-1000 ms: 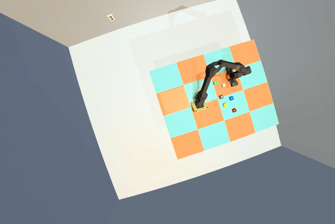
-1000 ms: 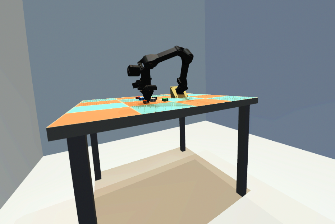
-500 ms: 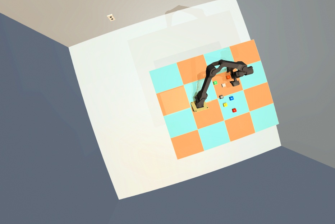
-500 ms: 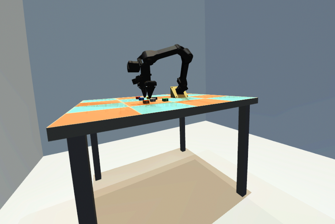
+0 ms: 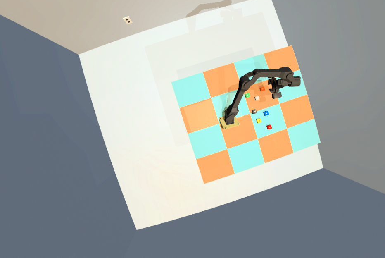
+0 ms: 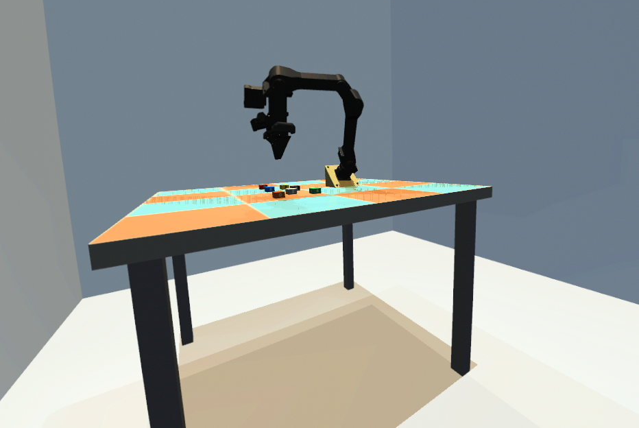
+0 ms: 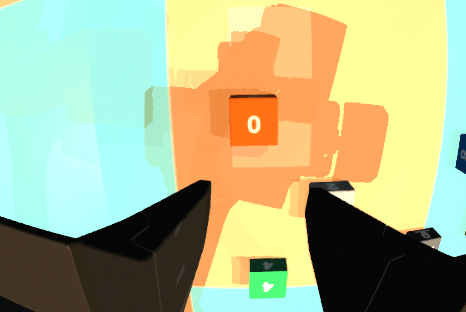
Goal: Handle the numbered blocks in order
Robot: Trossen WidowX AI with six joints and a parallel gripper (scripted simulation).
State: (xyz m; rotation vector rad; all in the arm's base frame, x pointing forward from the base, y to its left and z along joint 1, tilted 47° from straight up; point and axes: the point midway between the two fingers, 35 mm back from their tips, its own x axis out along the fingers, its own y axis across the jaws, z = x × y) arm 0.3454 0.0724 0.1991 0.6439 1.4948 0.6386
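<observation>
My gripper tip is 8 cm past the yellow block, 25 cm to the left of it and 11 cm above it. Also, from my gripper tip: dark grey block: 11 cm behind, 17 cm to the right, 11 cm below; then blue block: 1 cm behind, 21 cm to the right, 11 cm below; then green block: 13 cm behind, 2 cm to the right, 11 cm below.
</observation>
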